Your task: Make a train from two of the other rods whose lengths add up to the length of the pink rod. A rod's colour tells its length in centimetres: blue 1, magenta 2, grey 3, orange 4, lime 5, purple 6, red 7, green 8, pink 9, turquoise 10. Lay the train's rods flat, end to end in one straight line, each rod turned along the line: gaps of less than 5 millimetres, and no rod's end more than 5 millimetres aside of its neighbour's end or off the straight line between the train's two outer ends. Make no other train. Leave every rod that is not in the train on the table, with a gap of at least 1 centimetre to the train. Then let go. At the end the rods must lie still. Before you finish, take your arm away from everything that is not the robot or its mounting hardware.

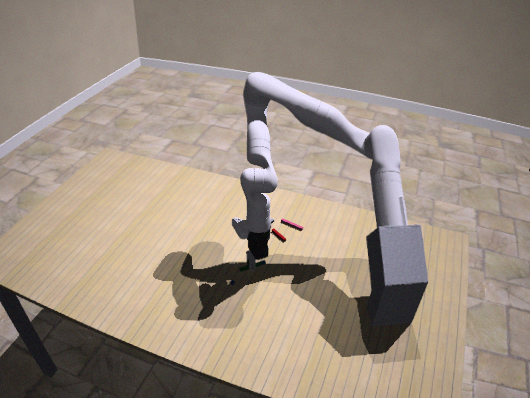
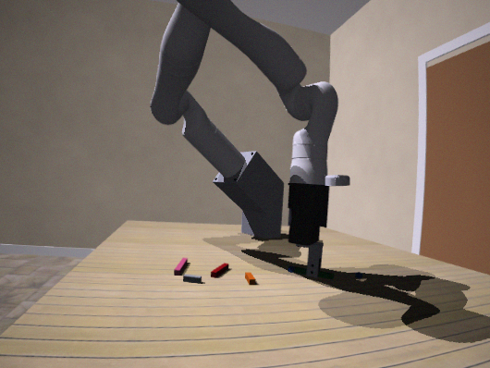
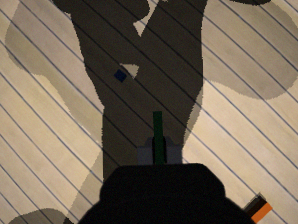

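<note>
Now: the green rod 10 mm below my hand. From my hand the other things lie so: grey rod 240 mm to the right, 20 mm behind, 10 mm below; then orange rod 140 mm to the right, 10 mm below; then red rod 170 mm to the right, 60 mm behind, 10 mm below.
</note>
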